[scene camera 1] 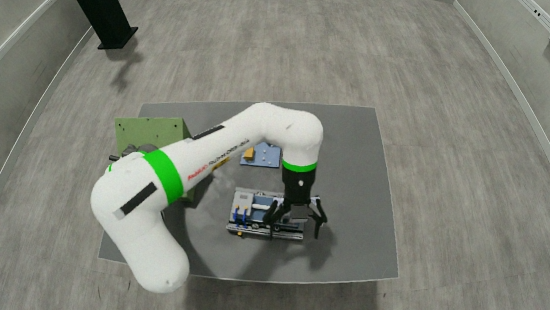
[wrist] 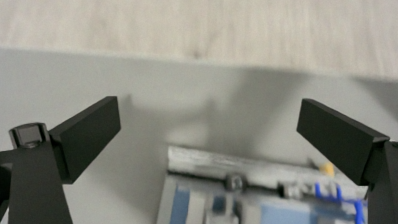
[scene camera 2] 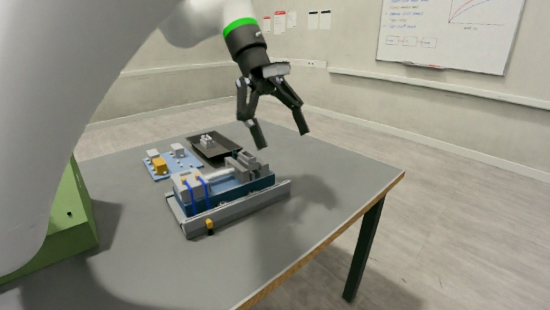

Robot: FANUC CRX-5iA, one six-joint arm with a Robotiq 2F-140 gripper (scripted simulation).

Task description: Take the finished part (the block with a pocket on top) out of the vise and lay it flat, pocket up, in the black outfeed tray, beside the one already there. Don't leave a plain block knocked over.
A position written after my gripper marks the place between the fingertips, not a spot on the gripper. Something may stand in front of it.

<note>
I see my gripper [scene camera 2: 284, 140].
My gripper shows as well in scene camera 1 [scene camera 1: 293, 236] and in the wrist view [wrist: 209, 114].
</note>
